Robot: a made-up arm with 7 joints.
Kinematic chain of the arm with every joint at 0, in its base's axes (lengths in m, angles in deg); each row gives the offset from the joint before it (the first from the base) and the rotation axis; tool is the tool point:
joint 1: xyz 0 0 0.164 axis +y
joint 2: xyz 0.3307 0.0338 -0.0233 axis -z
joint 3: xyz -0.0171 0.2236 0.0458 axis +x
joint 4: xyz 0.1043 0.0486 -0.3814 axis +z
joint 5: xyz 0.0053 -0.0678 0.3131 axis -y
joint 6: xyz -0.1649 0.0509 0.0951 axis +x
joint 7: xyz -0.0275 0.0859 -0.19 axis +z
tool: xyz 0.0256 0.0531 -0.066
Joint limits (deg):
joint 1: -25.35..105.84
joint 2: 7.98..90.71
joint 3: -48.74..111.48
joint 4: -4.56..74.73
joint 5: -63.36..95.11
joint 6: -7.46..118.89
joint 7: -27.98..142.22
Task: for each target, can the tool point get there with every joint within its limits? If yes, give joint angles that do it. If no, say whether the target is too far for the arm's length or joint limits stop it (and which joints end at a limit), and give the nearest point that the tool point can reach.
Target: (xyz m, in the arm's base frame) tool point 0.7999 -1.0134 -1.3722
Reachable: no: too far | nearest point 0.4112 -0.2688 -0.6257 | short by 1.124 m
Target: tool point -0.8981 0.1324 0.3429
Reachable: no: joint limits stop it (at a limit: joint 1, joint 2, joint 3, joint 4, joint 5) | nearest point -0.4570 0.2017 0.0502 | short by 0.534 m
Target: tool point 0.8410 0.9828 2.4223
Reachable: no: too far | nearest point 0.5352 0.3282 0.8184 | short by 1.759 m
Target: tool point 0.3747 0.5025 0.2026
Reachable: yes | joints 22.32 26.90 96.77 36.75 33.99 43.24 82.32
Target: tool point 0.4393 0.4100 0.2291
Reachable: yes | joints -10.46 54.24 1.70 34.60 -14.52 43.16 121.09
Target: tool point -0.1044 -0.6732 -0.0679
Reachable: no: joint limits stop it (at a limit: joint 1, joint 3, joint 4, joint 5, joint 6) | nearest point 0.0035 -0.3006 -0.1419 | short by 0.395 m
